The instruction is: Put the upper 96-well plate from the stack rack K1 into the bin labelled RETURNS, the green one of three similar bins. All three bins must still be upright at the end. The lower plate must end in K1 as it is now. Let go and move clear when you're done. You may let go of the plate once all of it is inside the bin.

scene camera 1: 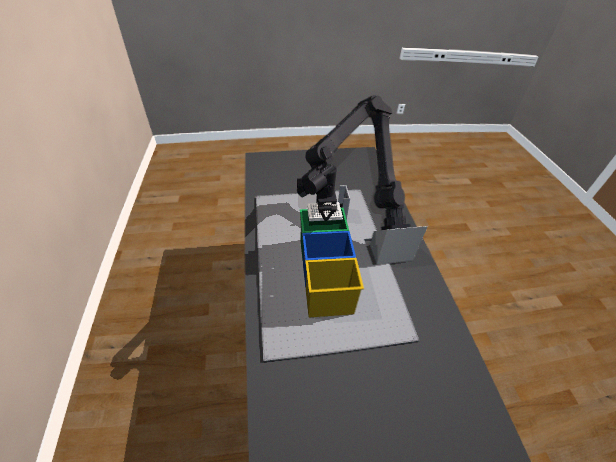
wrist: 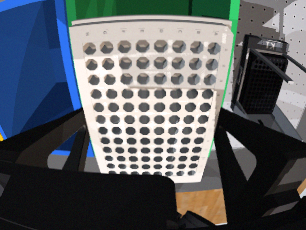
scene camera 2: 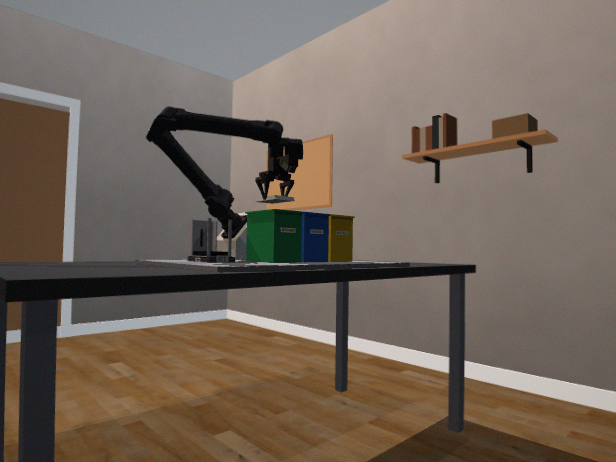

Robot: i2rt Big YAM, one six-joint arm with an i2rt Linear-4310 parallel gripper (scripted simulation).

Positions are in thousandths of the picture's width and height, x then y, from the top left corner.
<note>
In view: the gripper (wrist: 495,493), a green bin (scene camera 2: 446,510), a white 96-well plate (wrist: 498,467), a blue bin (scene camera 1: 519,531) and a yellow bin (scene camera 1: 535,596).
The green bin also shows in scene camera 1 (scene camera 1: 499,490). The blue bin is seen too in scene camera 2 (scene camera 2: 512,490). The yellow bin also shows in scene camera 2 (scene camera 2: 553,538).
</note>
